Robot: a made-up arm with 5 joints.
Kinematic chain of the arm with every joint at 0, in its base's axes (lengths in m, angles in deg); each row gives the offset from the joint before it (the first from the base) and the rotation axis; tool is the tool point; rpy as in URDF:
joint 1: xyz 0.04 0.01 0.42 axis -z
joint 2: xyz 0.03 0 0.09 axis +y
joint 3: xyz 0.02 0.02 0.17 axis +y
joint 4: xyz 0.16 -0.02 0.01 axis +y
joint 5: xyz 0.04 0 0.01 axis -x
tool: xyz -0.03 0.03 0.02 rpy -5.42 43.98 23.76
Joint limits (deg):
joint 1: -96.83..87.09
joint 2: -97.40..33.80
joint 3: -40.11..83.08
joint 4: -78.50..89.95
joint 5: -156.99..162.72
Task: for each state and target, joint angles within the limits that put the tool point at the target. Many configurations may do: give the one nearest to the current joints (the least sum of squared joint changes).
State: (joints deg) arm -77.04 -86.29 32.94 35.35 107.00
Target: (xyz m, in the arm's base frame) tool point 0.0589 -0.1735 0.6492
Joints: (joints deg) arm -96.83 -97.40 -15.30 48.93 118.83
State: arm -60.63 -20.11 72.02 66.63 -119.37
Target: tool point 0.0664 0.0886 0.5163
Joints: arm -94.91 -24.84 83.08 85.07 -122.66
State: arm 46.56 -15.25 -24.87 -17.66 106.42
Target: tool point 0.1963 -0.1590 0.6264
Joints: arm 49.57 4.08 9.16 -13.06 108.61
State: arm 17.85 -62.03 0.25 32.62 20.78
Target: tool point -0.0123 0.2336 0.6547
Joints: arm 67.97 -97.40 -20.70 36.41 44.84
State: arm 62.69 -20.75 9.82 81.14 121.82
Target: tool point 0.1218 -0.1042 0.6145
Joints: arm 55.31 -9.91 36.46 76.59 120.07
